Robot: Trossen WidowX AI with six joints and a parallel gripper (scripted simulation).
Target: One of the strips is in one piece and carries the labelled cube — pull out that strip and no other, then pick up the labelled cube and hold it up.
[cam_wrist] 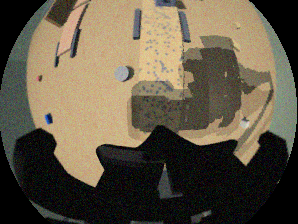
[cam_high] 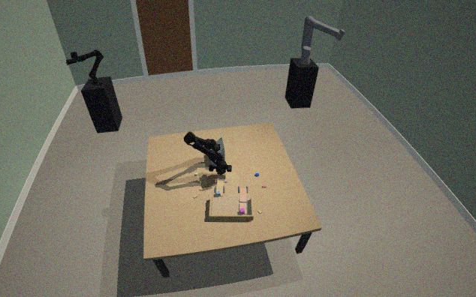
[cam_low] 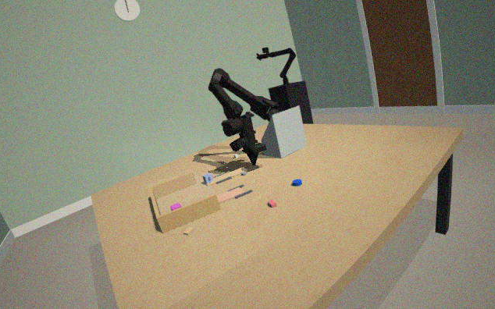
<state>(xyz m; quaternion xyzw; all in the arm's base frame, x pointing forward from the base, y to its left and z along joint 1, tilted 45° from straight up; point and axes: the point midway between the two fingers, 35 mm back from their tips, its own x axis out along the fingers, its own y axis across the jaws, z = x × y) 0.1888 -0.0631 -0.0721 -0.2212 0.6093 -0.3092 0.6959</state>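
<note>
The labelled cube lies 200 mm ahead of my gripper tip, 40 mm to the right of it and 20 mm above it. The rest, counted from my gripper tip: pink strip 230 mm ahead, 160 mm to the left; blue disc 310 mm to the left, 40 mm ahead; white piece 200 mm to the right, 30 mm behind.
</note>
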